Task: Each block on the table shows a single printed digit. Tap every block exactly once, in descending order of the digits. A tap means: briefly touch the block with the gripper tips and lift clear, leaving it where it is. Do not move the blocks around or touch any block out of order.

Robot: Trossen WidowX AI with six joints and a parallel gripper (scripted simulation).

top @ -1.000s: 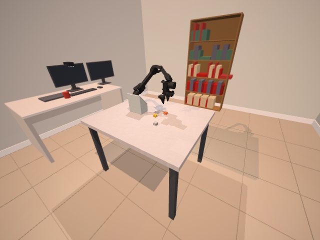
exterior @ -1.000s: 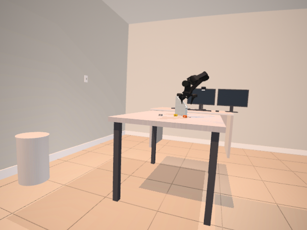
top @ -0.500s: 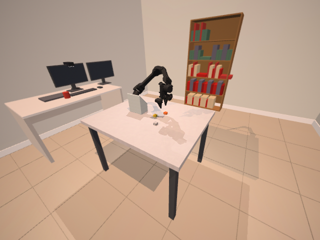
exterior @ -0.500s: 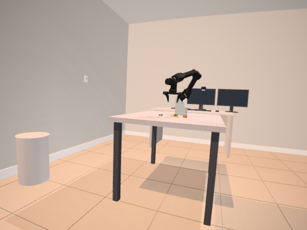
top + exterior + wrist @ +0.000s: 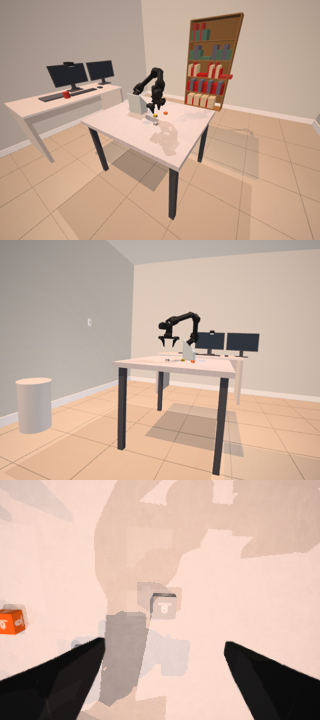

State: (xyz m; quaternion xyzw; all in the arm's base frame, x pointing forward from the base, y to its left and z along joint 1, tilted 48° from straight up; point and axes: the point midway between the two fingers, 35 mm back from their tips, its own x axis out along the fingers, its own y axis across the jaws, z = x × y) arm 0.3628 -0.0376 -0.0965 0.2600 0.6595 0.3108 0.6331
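The grey block lies 12 cm below my gripper tip, 1 cm to the right of it and 1 cm behind it. Also, from my gripper tip: yellow block (12 cm to the left, 12 cm below, 11 cm behind); then orange block (22 cm to the left, 12 cm below, 5 cm behind).
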